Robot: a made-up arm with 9 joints. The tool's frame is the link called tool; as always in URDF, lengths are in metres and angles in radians.
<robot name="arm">
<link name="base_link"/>
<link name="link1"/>
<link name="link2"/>
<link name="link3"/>
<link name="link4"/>
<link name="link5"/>
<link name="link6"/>
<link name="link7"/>
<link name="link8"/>
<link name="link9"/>
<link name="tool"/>
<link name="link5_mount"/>
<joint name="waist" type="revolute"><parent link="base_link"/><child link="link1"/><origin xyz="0.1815 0.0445 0.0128" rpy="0 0 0"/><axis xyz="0 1 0"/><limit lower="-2.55" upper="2.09" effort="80" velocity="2.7"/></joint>
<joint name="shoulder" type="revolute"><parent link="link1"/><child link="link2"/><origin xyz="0.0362 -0.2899 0.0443" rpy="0 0 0"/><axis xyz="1 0 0"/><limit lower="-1.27" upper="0.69" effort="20" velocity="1.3"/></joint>
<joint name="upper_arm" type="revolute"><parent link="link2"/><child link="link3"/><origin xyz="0.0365 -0.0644 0.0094" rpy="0 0 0"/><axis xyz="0 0 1"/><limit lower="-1.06" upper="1.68" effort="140" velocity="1.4"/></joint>
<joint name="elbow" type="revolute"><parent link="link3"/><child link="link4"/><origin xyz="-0.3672 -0.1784 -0.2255" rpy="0 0 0"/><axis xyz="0 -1 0"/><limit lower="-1.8" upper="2.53" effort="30" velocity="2.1"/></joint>
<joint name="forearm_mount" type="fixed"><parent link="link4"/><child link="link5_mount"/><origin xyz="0.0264 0.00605 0.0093" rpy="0 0 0"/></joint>
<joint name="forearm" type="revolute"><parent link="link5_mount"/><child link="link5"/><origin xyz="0.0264 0.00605 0.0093" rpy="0 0 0"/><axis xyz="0 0 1"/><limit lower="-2.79" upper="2.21" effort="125" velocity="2.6"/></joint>
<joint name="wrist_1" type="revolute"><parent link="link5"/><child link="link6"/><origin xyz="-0.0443 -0.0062 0.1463" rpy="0 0 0"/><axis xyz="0.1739 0.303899 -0.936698"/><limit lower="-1.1" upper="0.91" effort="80" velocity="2.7"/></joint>
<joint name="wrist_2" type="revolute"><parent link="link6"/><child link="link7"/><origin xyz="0.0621 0.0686 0.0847" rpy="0 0 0"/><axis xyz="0.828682 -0.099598 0.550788"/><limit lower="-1.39" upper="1.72" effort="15" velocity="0.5"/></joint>
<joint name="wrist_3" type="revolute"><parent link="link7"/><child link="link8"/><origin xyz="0.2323 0.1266 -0.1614" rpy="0 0 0"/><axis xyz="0.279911 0.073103 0.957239"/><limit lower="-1.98" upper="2.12" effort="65" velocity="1.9"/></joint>
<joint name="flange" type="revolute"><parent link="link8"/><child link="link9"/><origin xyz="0.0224 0.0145 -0.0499" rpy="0 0 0"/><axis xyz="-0.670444 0.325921 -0.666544"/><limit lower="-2.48" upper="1.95" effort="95" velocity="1.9"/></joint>
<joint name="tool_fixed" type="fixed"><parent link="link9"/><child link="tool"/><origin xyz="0.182 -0.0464 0.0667" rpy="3.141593 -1.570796 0"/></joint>
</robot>
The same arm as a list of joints. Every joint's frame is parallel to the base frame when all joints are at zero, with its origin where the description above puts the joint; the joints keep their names.
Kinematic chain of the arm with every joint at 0, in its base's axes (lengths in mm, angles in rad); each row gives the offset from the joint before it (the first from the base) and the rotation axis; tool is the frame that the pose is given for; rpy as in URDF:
waist: xyz 181.5 44.5 12.8 axis +y
shoulder: xyz 36.2 -289.9 44.3 axis +x
upper_arm: xyz 36.5 -64.4 9.4 axis +z
elbow: xyz -367.2 -178.4 -225.5 axis -y
forearm: xyz 52.8 12.1 18.6 axis +z
wrist_1: xyz -44.3 -6.2 146.3 axis 0.1739 0.303899 -0.936698
wrist_2: xyz 62.1 68.6 84.7 axis 0.828682 -0.099598 0.550788
wrist_3: xyz 232.3 126.6 -161.4 axis 0.279911 0.073103 0.957239
flange: xyz 22.4 14.5 -49.9 axis -0.670444 0.325921 -0.666544
tool: xyz 182 -46.4 66.7 rpy -3.1416 -1.5708 0
Joint limits (rad, base to tool): -2.55..2.09 -1.27..0.69 -1.06..1.68 -1.8..2.53 -2.79..2.21 -1.1..0.91 -1.39..1.72 -1.98..2.12 -2.48..1.95

